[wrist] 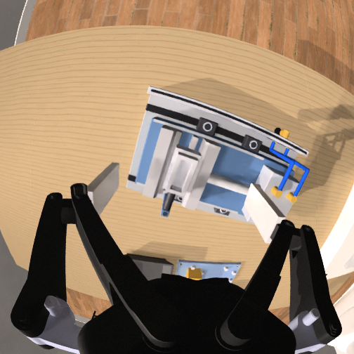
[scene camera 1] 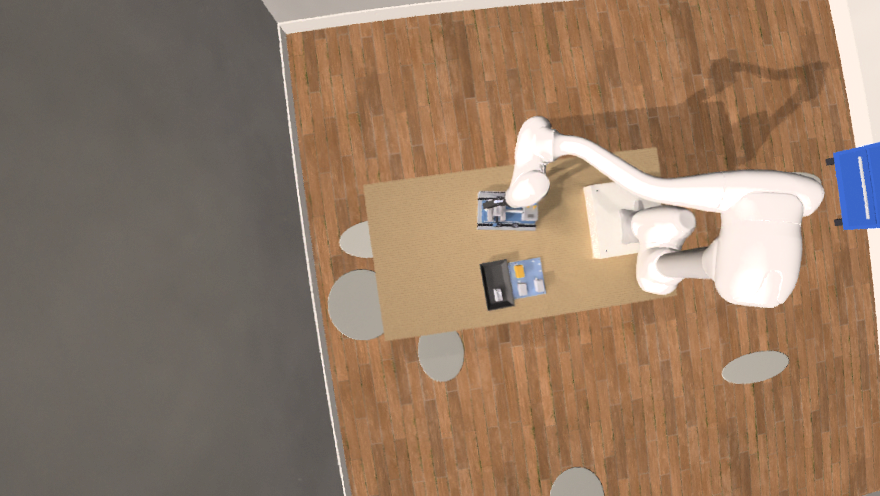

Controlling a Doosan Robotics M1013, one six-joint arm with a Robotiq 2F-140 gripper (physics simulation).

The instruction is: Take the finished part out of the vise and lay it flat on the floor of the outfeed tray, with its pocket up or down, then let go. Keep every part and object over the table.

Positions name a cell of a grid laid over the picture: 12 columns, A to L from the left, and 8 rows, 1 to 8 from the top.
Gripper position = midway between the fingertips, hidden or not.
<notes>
In view: the gripper (wrist: G5), a vise (wrist: I4) and a grey machine base (wrist: F3).
</notes>
